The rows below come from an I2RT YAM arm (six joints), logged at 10 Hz.
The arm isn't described. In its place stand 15 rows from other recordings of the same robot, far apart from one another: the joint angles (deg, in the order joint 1, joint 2, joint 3, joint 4, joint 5, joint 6), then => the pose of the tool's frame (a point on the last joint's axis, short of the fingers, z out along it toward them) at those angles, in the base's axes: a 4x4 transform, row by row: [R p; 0 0 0 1], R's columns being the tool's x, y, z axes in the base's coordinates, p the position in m.
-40.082, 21.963, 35.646, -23.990, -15.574, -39.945 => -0.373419 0.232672 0.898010 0.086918; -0.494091 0.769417 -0.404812 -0.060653; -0.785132 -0.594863 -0.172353 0.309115; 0 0 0 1
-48.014, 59.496, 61.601, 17.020, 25.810, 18.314 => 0.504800 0.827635 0.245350 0.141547; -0.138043 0.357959 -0.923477 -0.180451; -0.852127 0.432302 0.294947 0.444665; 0 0 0 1
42.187, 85.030, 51.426, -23.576, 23.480, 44.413 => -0.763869 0.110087 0.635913 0.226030; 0.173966 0.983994 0.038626 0.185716; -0.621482 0.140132 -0.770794 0.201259; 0 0 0 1
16.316, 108.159, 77.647, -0.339, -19.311, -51.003 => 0.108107 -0.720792 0.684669 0.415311; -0.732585 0.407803 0.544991 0.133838; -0.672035 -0.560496 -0.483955 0.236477; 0 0 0 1
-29.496, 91.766, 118.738, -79.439, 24.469, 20.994 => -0.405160 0.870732 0.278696 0.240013; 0.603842 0.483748 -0.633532 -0.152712; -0.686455 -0.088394 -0.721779 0.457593; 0 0 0 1
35.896, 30.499, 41.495, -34.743, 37.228, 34.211 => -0.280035 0.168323 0.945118 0.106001; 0.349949 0.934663 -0.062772 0.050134; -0.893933 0.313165 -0.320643 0.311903; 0 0 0 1
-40.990, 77.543, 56.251, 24.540, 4.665, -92.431 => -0.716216 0.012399 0.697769 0.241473; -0.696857 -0.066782 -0.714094 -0.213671; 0.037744 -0.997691 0.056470 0.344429; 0 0 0 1
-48.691, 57.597, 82.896, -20.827, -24.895, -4.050 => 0.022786 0.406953 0.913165 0.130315; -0.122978 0.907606 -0.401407 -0.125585; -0.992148 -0.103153 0.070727 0.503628; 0 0 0 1
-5.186, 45.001, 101.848, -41.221, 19.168, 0.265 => 0.270103 0.399043 0.876247 0.019584; -0.020128 0.912215 -0.409218 -0.013514; -0.962621 0.092894 0.254424 0.567099; 0 0 0 1
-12.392, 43.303, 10.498, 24.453, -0.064, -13.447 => -0.187634 0.174675 0.966583 0.170685; -0.196866 0.957405 -0.211232 -0.037462; -0.962308 -0.229922 -0.145254 0.196343; 0 0 0 1
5.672, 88.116, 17.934, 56.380, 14.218, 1.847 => -0.232714 0.149124 0.961044 0.255816; 0.008284 0.988443 -0.151370 0.016621; -0.972510 -0.027265 -0.231260 0.141325; 0 0 0 1
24.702, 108.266, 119.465, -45.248, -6.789, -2.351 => -0.487566 -0.524394 0.698061 0.381652; -0.269112 0.850869 0.451222 0.180189; -0.830577 0.032144 -0.555976 0.409414; 0 0 0 1
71.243, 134.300, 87.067, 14.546, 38.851, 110.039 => -0.473782 0.357654 0.804744 0.182052; 0.880135 0.223300 0.418926 0.466646; -0.029868 0.906764 -0.420580 0.108390; 0 0 0 1
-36.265, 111.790, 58.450, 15.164, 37.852, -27.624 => -0.838443 0.527356 0.137506 0.303692; 0.161041 0.480782 -0.861925 -0.249892; -0.520652 -0.700531 -0.488034 0.134814; 0 0 0 1
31.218, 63.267, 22.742, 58.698, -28.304, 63.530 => -0.634483 -0.613890 0.469649 0.184996; 0.537061 0.086837 0.839062 0.131855; -0.555874 0.784601 0.274599 0.268550; 0 0 0 1
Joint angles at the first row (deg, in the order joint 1, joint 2, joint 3, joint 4, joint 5, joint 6):
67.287, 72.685, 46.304, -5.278, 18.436, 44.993
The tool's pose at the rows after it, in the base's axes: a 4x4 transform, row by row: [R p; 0 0 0 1], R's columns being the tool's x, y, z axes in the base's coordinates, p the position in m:
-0.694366 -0.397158 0.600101 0.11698; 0.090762 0.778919 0.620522 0.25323; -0.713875 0.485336 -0.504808 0.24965; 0 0 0 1
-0.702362 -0.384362 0.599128 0.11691; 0.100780 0.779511 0.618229 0.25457; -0.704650 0.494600 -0.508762 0.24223; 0 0 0 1
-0.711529 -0.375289 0.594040 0.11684; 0.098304 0.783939 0.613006 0.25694; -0.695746 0.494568 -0.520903 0.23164; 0 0 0 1
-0.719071 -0.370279 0.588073 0.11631; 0.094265 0.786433 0.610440 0.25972; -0.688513 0.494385 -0.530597 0.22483; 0 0 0 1
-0.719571 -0.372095 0.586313 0.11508; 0.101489 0.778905 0.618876 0.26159; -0.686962 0.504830 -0.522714 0.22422; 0 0 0 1
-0.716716 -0.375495 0.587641 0.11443; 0.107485 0.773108 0.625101 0.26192; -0.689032 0.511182 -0.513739 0.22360; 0 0 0 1
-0.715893 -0.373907 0.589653 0.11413; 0.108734 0.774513 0.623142 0.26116; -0.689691 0.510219 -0.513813 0.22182; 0 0 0 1
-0.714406 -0.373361 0.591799 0.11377; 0.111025 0.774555 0.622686 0.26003; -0.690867 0.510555 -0.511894 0.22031; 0 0 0 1
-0.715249 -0.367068 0.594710 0.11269; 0.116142 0.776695 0.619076 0.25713; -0.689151 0.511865 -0.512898 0.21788; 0 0 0 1
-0.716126 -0.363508 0.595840 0.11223; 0.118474 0.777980 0.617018 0.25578; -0.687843 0.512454 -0.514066 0.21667; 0 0 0 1
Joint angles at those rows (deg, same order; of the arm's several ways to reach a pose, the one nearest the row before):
67.526, 72.859, 45.627, -4.930, 18.501, 45.495
67.658, 73.669, 44.555, -3.355, 18.611, 46.544
67.854, 75.089, 43.374, -1.627, 18.610, 47.265
68.161, 76.313, 42.893, -0.622, 18.590, 47.834
68.532, 76.598, 42.741, 0.383, 18.611, 48.227
68.686, 76.598, 42.347, 1.410, 18.677, 48.249
68.707, 76.575, 41.910, 1.781, 18.851, 48.293
68.708, 76.422, 41.385, 2.263, 18.983, 48.293
68.729, 75.919, 40.467, 2.546, 19.245, 48.643
68.730, 75.701, 40.052, 2.634, 19.355, 48.840

